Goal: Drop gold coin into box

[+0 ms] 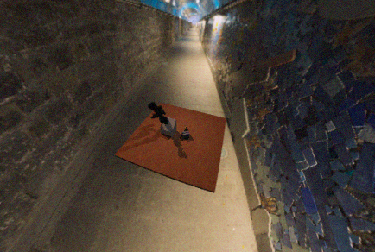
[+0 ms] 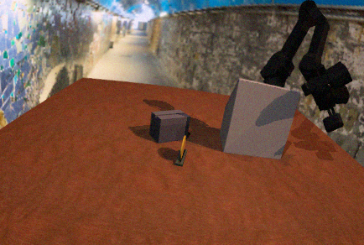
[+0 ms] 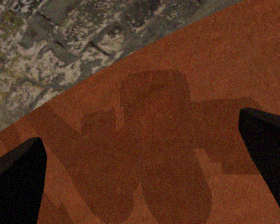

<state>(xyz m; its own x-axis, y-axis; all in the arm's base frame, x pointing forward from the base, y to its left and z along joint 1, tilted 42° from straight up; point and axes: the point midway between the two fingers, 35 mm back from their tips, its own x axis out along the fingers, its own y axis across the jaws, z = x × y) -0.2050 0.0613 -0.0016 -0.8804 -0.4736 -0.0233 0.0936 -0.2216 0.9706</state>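
The gold coin is 51 cm ahead of my gripper tip, 13 cm below it and 4 cm to the left of it.
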